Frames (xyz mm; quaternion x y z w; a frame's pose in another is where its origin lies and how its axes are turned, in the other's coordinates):
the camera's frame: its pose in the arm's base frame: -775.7 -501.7 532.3 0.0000 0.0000 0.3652 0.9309
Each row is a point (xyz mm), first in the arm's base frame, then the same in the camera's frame.
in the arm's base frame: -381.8 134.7 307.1
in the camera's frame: 721.6 198.8 -225.2
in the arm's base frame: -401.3 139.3 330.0
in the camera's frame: 710.4 215.4 -202.3
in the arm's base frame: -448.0 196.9 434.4
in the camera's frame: 715.3 289.4 -97.9
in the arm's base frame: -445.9 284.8 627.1
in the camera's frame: 776.6 352.4 94.8
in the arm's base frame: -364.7 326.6 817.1
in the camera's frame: 864.6 327.9 284.8
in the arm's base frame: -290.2 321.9 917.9
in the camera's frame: 916.0 273.8 385.6
